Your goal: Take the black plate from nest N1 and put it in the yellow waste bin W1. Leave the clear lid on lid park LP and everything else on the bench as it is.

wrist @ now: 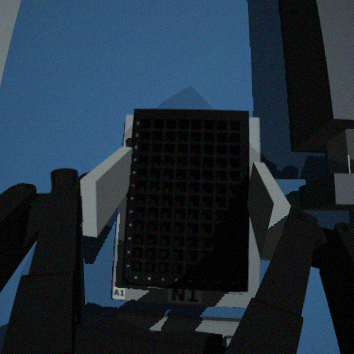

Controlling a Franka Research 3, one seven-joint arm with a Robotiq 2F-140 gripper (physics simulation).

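Observation:
The black plate (187, 195), a dark rectangle with a grid of wells, is in the middle of the wrist view. My gripper (189, 174) is shut on it, with one pale finger pad against each long side. The plate is raised above the light grey nest N1 (254, 137), covering most of it. Nest edges show at the left, right and bottom, with the A1 and N1 labels below the plate. The nest's middle is hidden. The yellow waste bin W1 and the clear lid cannot be made out in this view.
A tall black shape (306, 75) with a grey part beside it stands at the upper right. Grey blocks (344, 189) show at the right edge. Part of a pale object (215, 325) shows below the nest. The bench surface (125, 55) is blue.

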